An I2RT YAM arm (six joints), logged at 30 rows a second.
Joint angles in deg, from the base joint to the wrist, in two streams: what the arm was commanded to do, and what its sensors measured. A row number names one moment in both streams.
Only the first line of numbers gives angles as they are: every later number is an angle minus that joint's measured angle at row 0.
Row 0, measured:
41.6 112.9 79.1 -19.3 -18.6 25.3
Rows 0 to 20, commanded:
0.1 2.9 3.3 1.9 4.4 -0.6
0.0 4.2 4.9 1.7 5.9 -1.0
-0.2 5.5 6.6 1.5 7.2 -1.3
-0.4 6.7 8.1 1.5 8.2 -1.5
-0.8 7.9 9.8 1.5 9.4 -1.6
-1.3 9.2 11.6 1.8 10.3 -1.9
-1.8 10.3 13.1 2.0 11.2 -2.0
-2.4 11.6 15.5 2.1 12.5 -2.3
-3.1 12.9 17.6 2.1 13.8 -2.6
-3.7 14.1 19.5 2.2 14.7 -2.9
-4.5 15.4 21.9 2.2 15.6 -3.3
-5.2 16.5 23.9 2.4 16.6 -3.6
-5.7 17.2 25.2 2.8 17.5 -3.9
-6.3 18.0 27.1 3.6 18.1 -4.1
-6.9 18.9 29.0 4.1 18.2 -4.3
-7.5 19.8 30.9 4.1 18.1 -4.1
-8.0 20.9 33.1 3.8 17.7 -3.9
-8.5 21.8 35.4 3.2 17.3 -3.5
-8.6 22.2 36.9 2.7 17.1 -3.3
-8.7 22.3 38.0 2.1 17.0 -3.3
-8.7 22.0 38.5 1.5 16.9 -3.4
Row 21, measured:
-8.8 21.9 36.5 1.5 16.7 -3.2
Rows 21 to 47, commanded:
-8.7 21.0 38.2 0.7 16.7 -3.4
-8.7 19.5 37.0 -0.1 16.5 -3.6
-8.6 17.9 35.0 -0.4 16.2 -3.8
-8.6 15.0 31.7 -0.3 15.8 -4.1
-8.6 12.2 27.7 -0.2 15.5 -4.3
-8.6 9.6 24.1 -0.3 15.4 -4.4
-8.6 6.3 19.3 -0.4 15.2 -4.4
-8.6 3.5 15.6 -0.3 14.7 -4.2
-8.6 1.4 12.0 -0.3 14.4 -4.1
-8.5 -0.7 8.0 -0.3 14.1 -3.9
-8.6 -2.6 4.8 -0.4 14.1 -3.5
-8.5 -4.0 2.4 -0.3 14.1 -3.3
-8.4 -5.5 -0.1 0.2 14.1 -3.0
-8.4 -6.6 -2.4 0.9 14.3 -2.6
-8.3 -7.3 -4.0 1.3 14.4 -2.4
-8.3 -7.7 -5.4 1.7 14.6 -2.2
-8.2 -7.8 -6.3 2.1 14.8 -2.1
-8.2 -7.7 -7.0 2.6 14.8 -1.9
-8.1 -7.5 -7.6 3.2 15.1 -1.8
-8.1 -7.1 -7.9 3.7 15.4 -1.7
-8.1 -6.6 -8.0 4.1 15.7 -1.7
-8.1 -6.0 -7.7 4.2 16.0 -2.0
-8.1 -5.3 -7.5 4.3 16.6 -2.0
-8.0 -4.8 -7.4 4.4 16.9 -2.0
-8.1 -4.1 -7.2 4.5 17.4 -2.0
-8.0 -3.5 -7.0 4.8 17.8 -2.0
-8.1 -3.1 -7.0 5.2 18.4 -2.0
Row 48, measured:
-8.2 -4.0 -7.5 2.3 16.2 -2.6
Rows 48 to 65, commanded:
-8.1 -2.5 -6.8 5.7 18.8 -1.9
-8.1 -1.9 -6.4 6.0 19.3 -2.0
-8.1 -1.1 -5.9 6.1 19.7 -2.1
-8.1 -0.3 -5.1 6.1 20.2 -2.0
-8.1 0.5 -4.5 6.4 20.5 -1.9
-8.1 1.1 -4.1 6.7 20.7 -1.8
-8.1 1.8 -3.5 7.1 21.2 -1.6
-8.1 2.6 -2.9 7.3 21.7 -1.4
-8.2 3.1 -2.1 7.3 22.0 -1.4
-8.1 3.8 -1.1 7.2 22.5 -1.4
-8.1 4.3 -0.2 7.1 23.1 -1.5
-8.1 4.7 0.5 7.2 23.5 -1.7
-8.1 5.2 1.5 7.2 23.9 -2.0
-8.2 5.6 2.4 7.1 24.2 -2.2
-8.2 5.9 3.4 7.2 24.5 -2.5
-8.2 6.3 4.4 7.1 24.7 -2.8
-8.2 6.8 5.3 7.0 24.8 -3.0
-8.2 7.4 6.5 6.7 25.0 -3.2
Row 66, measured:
-8.2 6.5 4.4 4.9 23.1 -2.3
